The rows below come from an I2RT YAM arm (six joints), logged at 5 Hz.
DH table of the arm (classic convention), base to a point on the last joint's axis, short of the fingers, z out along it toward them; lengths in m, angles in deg. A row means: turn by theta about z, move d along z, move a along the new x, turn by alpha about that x. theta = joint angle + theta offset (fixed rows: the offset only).
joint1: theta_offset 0; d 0.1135; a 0.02; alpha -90
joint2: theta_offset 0; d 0; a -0.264; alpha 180
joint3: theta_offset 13.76; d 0; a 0.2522; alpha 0
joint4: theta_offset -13.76; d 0; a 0.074; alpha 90
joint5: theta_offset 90; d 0; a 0; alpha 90
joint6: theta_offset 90; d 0.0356; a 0; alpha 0
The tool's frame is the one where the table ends.
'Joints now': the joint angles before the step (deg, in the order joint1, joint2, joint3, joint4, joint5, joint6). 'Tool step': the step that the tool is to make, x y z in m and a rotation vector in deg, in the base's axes. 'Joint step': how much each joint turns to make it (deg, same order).
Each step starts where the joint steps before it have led.
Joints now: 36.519 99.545 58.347 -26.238 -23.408 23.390
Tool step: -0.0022 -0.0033 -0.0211 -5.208 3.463 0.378
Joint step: -0.048 3.315 -0.276 -2.750 1.864 -1.199
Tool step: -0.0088 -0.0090 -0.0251 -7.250 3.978 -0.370
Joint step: 0.003 2.972 -1.910 -2.766 3.462 -0.403
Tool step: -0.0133 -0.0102 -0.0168 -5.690 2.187 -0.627
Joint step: 0.329 0.818 -3.265 -0.891 3.343 0.630
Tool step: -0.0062 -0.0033 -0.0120 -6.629 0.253 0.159
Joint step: 0.832 1.904 -0.655 -1.540 5.141 0.545
